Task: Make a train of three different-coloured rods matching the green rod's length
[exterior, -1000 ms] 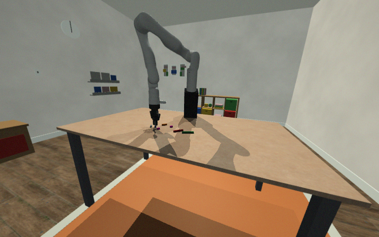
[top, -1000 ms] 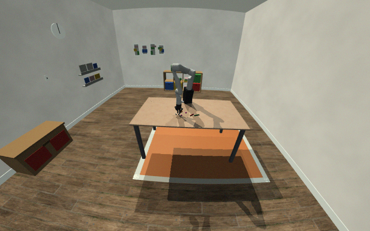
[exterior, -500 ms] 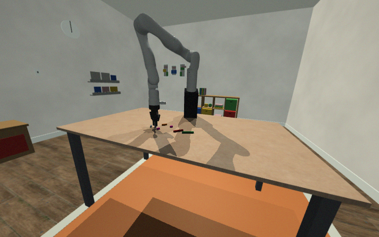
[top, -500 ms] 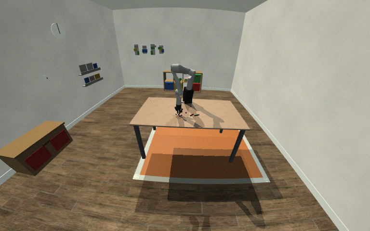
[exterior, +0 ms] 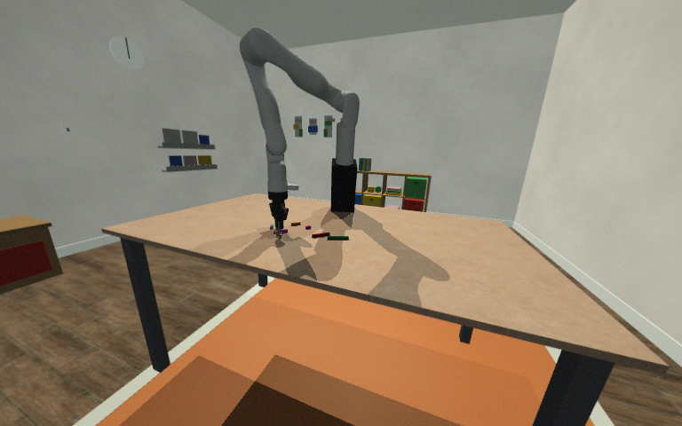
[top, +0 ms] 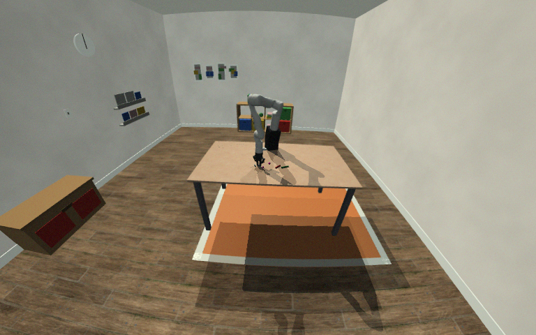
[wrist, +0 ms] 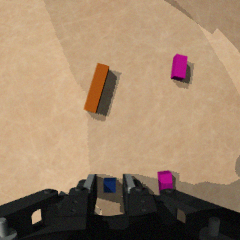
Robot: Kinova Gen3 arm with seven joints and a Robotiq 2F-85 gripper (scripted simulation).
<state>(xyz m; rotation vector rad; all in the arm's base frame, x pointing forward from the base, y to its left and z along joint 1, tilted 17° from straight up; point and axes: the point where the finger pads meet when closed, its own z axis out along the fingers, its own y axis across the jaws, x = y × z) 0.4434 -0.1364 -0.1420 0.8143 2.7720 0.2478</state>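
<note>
Now: the blue rod 2 cm below my hand. Also, from my hand: grey rod: 4 cm to the right, 2 cm below; red rod: 1 cm ahead, 19 cm to the left, 2 cm below; orange rod: 8 cm behind, 3 cm to the left, 2 cm below.
</note>
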